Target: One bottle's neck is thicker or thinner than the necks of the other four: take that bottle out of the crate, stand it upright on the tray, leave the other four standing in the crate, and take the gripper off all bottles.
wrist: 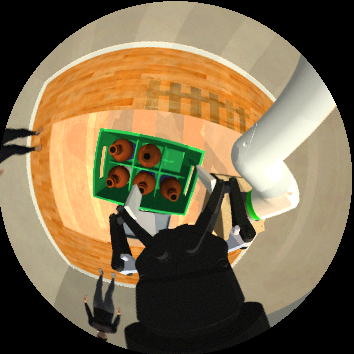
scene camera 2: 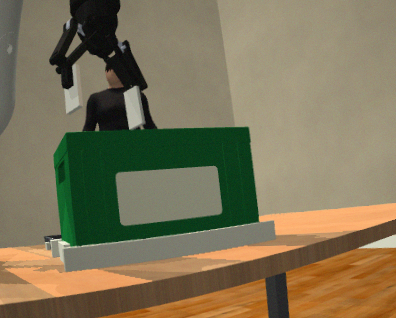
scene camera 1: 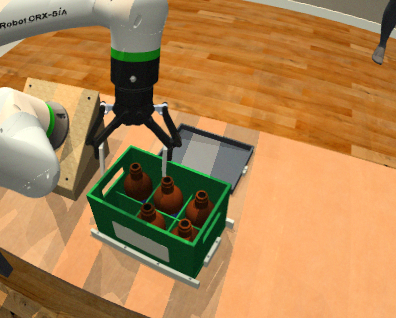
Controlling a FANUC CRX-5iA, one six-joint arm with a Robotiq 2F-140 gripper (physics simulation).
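Frame: origin at the arm's base, x ahead, y left, z up, level; metres.
Where they show: gripper, fingertip midpoint: [wrist: 167, 180] [scene camera 2: 108, 118] [scene camera 1: 133, 171]; arm's base at its link origin: [scene camera 1: 49, 126].
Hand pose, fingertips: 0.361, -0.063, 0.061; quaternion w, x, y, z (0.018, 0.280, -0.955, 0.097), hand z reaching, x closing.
Things, the pixels of their top centre, and the offset from my fingertips, as dx, dy, dz. "spot": a spot on its surface instead.
- green crate at its top centre: [scene camera 2: 144, 141] [scene camera 1: 158, 190] [wrist: 141, 174] +0.058, +0.008, -0.036
- grey tray at a spot on its surface: [scene camera 1: 225, 160] spot: +0.092, +0.320, -0.206
The green crate [scene camera 1: 142, 231] [scene camera 2: 95, 200] [wrist: 98, 165] holds five upright brown bottles. Along its tray side stand a bottle [scene camera 1: 137, 186] [wrist: 170, 189] at the robot's end, a middle bottle [scene camera 1: 168, 199] and a far-end bottle [scene camera 1: 200, 210] [wrist: 118, 178]. In the other row stand a middle bottle [scene camera 1: 151, 218] [wrist: 149, 156] and a far-end bottle [scene camera 1: 184, 232] [wrist: 121, 150]; that row's robot-end compartment is empty. Neck thicknesses are hard to tell apart. My gripper [scene camera 1: 133, 161] [scene camera 2: 104, 116] [wrist: 167, 180] is open and empty above the crate, fingertips wide apart. The grey tray [scene camera 1: 225, 160] holds no bottle.
Light grey rails [scene camera 1: 145, 258] [scene camera 2: 170, 246] run along the crate's base. A wooden block [scene camera 1: 82, 145] stands by the robot's base at the left. The tray lies close behind the crate in scene camera 1. A person [scene camera 2: 117, 107] [wrist: 103, 305] stands beyond the table.
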